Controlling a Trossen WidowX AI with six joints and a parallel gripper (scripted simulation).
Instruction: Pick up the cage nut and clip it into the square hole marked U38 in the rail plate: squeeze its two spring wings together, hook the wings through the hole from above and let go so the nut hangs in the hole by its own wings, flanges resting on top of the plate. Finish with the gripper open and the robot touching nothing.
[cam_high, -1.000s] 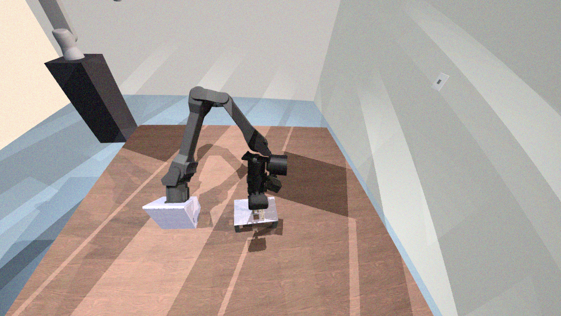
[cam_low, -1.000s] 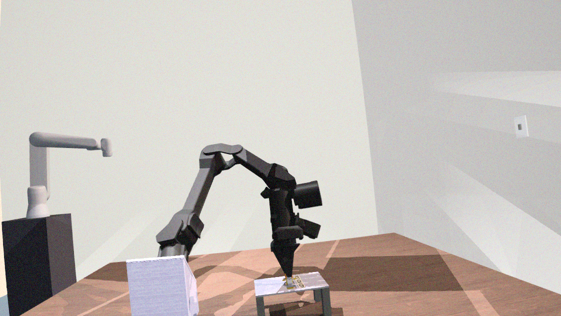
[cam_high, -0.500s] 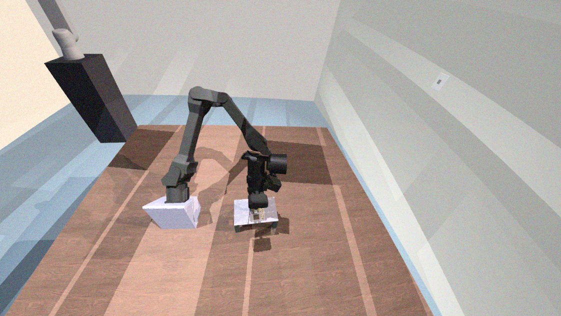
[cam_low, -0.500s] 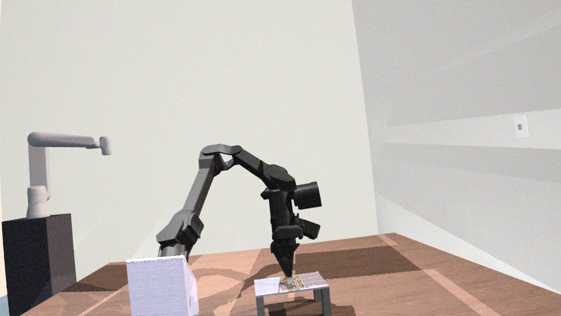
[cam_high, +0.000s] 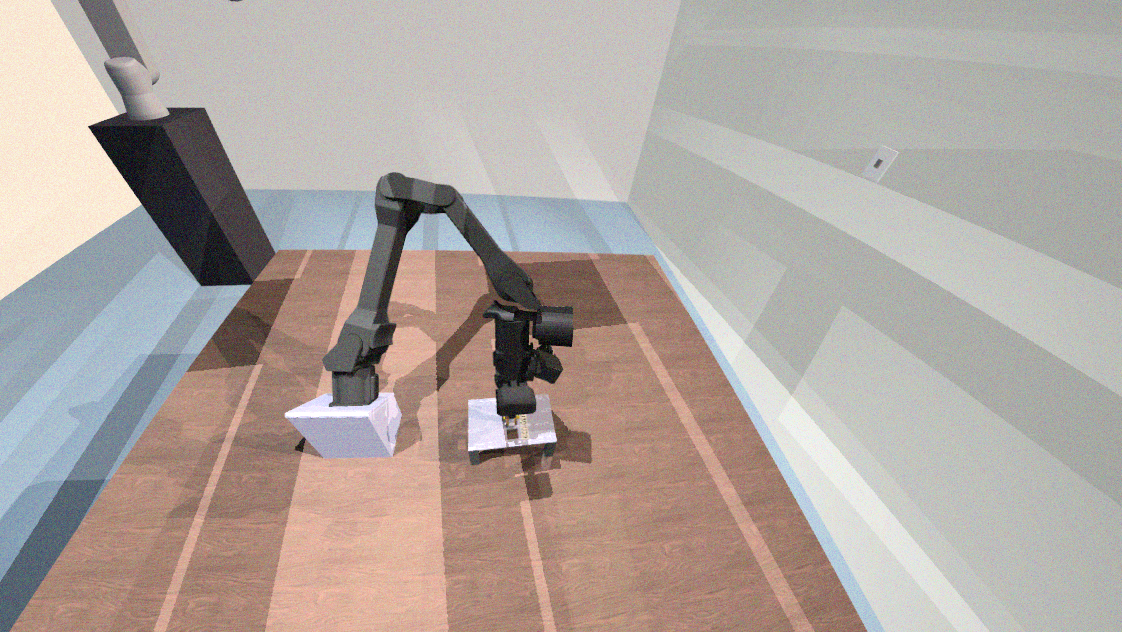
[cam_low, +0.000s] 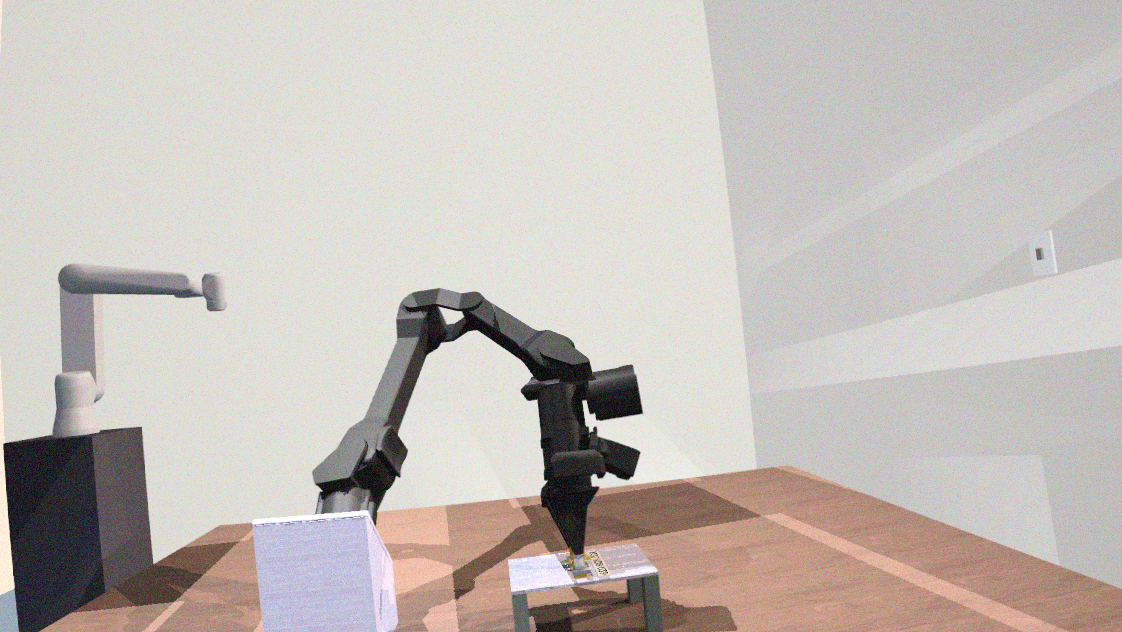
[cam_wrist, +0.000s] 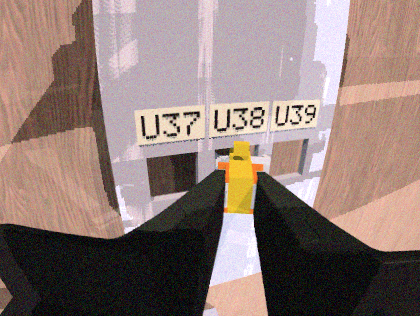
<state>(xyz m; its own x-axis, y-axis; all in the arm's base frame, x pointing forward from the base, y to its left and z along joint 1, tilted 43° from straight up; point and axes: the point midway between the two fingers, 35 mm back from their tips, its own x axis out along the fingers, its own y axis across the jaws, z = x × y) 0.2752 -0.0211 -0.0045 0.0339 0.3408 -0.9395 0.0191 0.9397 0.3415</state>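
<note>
My gripper tip is 1 cm above the cage nut.
</note>
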